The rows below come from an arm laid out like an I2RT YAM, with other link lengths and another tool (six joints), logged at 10 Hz.
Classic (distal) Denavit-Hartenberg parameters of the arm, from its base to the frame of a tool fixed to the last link. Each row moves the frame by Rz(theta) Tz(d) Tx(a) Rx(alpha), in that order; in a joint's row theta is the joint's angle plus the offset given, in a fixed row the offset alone. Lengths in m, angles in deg.
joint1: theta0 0  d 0.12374  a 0.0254  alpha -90
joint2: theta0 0  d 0  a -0.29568  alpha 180
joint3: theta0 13.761  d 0  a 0.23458  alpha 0
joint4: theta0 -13.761  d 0.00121  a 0.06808  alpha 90
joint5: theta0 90  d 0.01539  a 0  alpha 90
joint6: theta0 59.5  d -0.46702  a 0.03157  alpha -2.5
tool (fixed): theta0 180  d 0.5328  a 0  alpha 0
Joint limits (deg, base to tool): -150..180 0..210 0..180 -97..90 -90..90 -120..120
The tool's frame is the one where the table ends.
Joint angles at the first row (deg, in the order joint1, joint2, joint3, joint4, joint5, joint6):
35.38, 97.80, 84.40, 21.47, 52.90, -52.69
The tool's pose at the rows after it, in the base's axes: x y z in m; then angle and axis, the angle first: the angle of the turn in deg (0 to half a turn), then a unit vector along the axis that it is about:
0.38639, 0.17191, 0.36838, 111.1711, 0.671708, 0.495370, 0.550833
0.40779, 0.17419, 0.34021, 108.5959, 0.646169, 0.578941, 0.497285
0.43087, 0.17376, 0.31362, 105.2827, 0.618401, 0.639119, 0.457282
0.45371, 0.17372, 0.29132, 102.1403, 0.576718, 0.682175, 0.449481
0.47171, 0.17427, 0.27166, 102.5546, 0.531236, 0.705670, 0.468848
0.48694, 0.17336, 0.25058, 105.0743, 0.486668, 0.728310, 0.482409
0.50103, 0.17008, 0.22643, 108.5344, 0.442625, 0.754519, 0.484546
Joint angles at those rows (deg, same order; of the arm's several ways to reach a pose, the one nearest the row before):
33.78, 103.00, 84.40, 26.85, 48.38, -63.29
32.53, 107.72, 84.40, 27.46, 45.60, -69.65
31.00, 112.90, 84.40, 31.88, 43.44, -76.86
29.52, 117.93, 84.40, 39.11, 39.62, -83.81
28.23, 121.51, 84.40, 43.35, 33.76, -85.76
26.87, 124.42, 84.40, 44.73, 27.33, -85.78
25.30, 127.28, 84.40, 44.77, 20.64, -85.82

